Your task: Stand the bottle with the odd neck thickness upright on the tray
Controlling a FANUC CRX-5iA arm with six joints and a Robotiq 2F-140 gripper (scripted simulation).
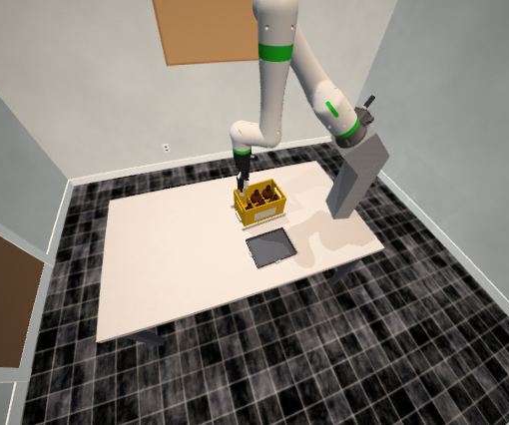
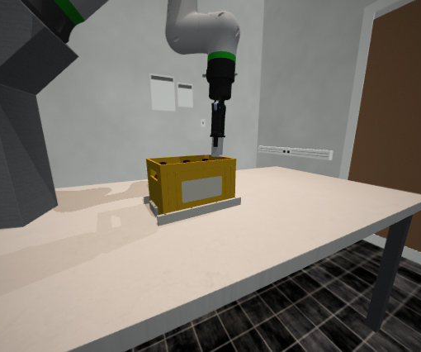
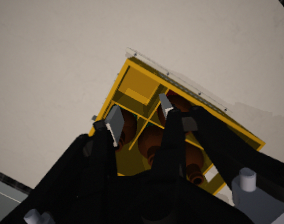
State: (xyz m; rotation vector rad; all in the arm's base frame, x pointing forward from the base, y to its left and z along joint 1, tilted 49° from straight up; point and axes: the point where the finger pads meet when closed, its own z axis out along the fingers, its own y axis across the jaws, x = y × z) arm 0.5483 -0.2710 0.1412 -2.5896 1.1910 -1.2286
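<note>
Right now the crate is 130 mm below my hand, 70 mm behind it and 60 mm to the left of it. Also, from my hand: brown bottle 130 mm below, 110 mm to the left, 60 mm behind; then dark grey tray 320 mm to the left, 200 mm below, 40 mm ahead.
</note>
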